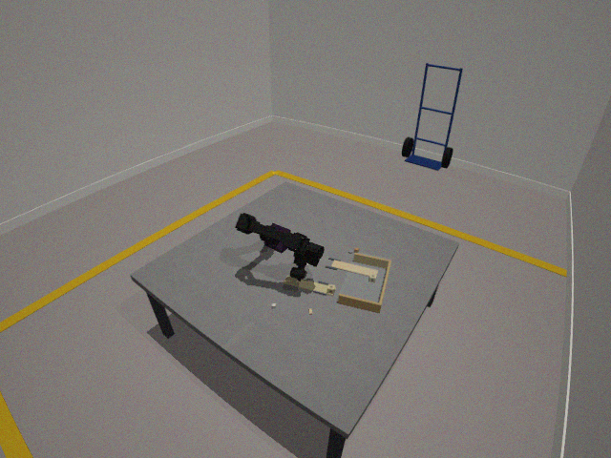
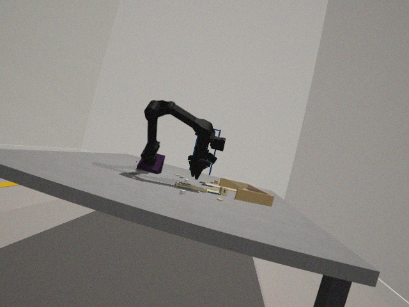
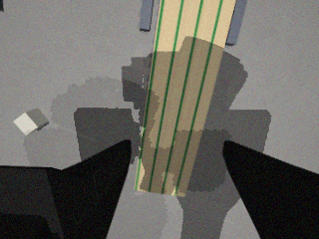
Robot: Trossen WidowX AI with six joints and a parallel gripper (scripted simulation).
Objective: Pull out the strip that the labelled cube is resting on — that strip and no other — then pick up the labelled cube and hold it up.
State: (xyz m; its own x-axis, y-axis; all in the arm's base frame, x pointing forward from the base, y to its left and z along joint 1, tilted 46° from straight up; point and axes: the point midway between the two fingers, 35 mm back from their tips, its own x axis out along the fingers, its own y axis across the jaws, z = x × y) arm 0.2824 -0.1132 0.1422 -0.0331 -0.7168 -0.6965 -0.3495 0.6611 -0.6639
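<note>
The strip lies 40 mm ahead of my gripper tip, 10 mm to the left of it and 40 mm below it.
</note>
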